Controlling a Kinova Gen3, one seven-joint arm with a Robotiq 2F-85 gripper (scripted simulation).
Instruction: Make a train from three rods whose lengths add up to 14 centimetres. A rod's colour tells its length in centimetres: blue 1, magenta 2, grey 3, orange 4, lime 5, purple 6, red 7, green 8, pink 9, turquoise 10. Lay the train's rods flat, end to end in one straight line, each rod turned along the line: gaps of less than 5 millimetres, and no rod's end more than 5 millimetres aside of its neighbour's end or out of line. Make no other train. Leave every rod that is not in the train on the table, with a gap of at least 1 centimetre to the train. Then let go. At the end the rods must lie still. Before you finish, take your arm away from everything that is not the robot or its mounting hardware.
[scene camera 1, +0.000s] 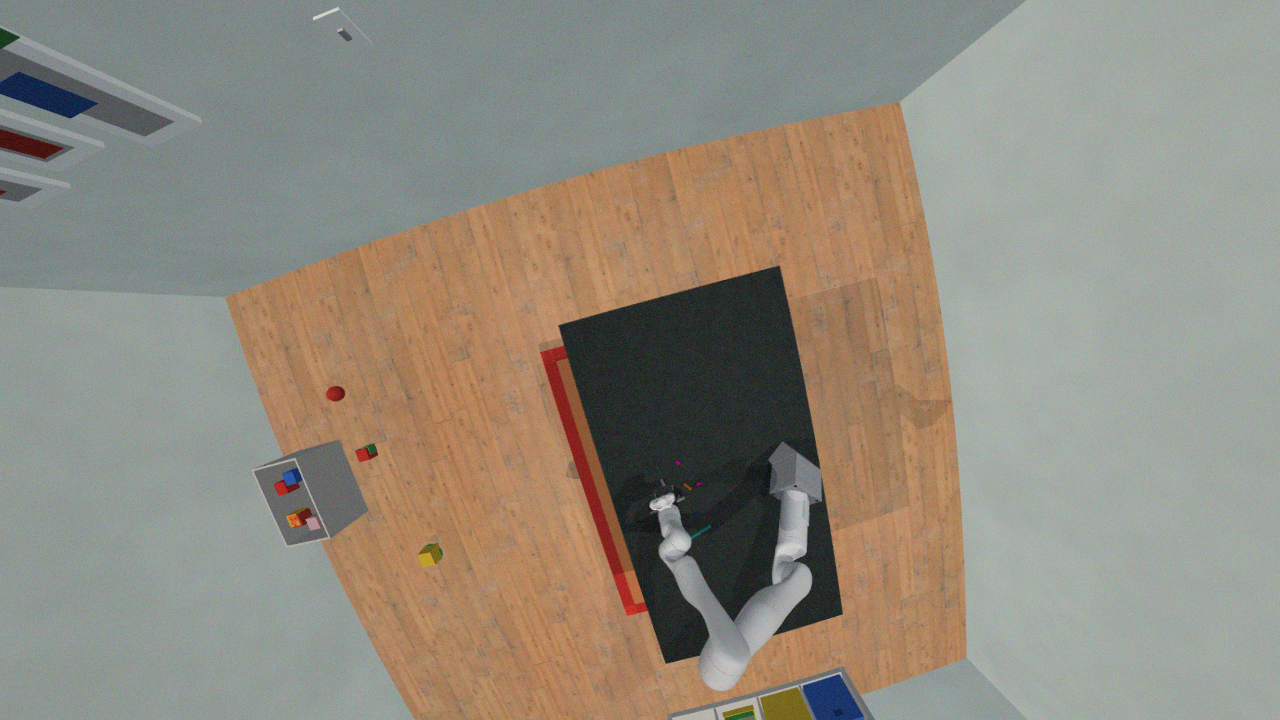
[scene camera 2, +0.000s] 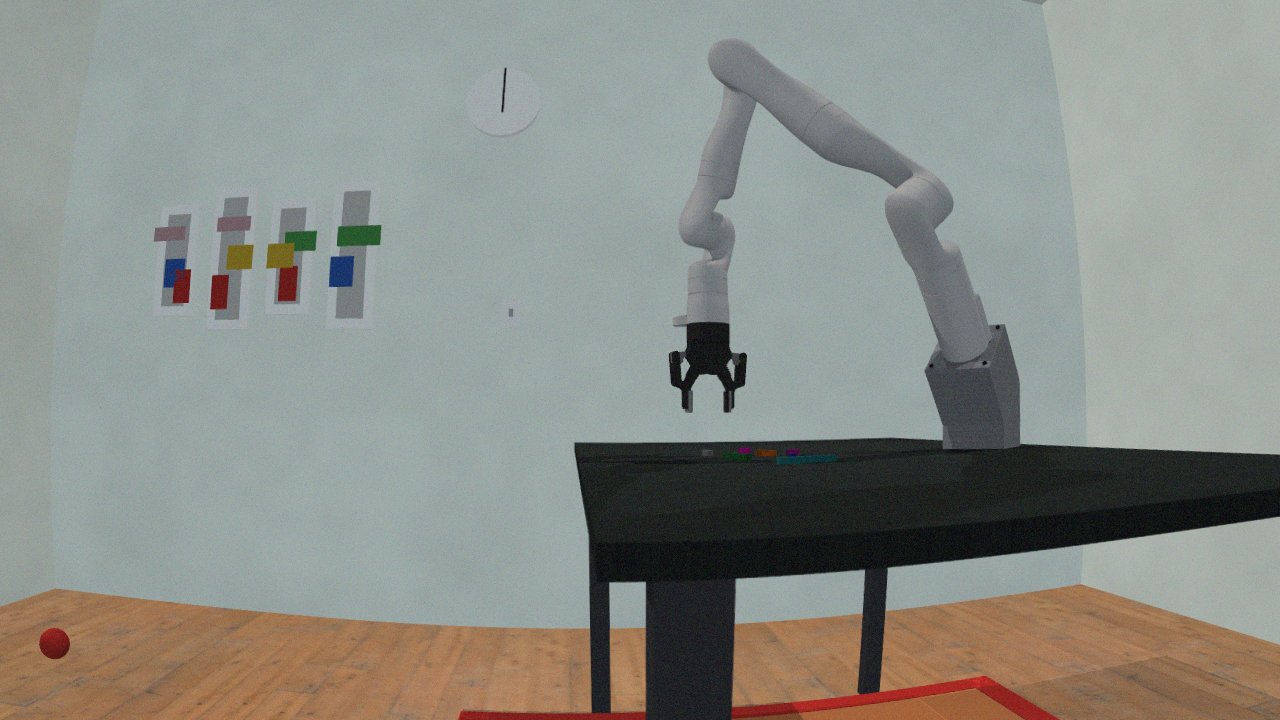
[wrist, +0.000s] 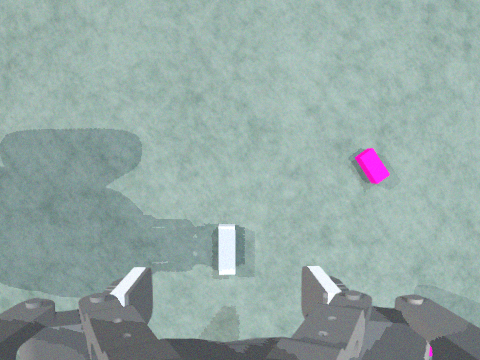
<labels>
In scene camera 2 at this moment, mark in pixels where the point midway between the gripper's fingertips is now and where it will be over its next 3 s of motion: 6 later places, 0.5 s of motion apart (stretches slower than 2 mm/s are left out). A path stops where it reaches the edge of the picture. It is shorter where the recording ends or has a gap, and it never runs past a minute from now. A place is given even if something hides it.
My gripper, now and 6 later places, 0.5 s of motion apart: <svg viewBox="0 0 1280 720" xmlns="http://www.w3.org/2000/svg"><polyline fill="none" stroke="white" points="708,412 708,415 708,416 707,422 706,433 707,442 707,445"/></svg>
</labels>
